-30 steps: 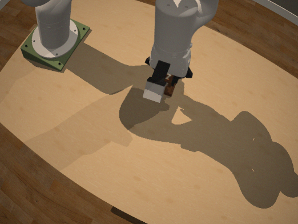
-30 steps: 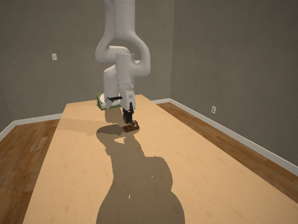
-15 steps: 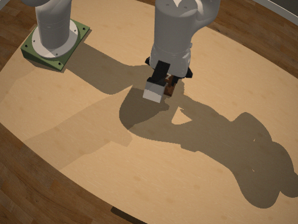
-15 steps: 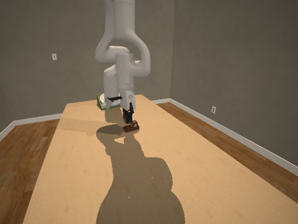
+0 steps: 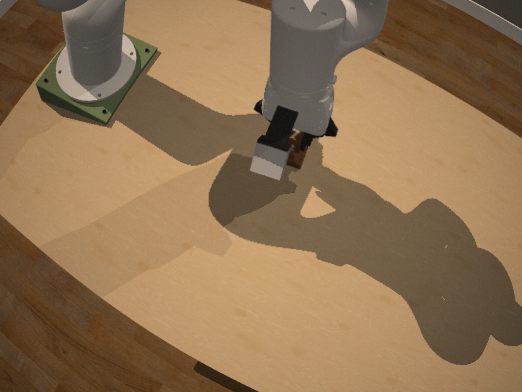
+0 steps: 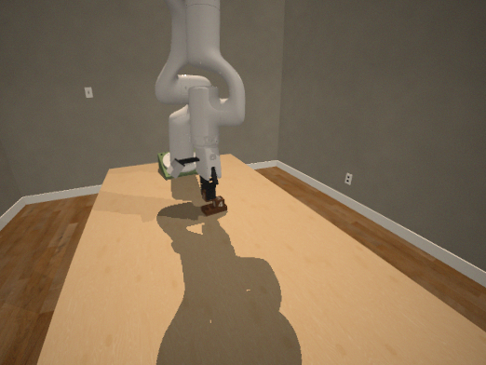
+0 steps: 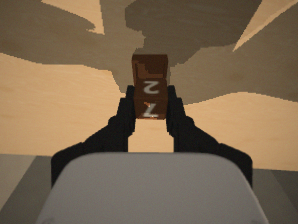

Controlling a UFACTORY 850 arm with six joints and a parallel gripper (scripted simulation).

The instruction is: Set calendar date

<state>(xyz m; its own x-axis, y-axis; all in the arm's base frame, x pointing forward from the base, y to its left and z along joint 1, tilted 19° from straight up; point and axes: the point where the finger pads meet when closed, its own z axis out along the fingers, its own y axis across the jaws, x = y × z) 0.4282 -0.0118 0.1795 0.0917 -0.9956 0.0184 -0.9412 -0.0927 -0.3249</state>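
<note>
Right now my hand is 2 cm to the right of the tray and 7 cm above it.
</note>
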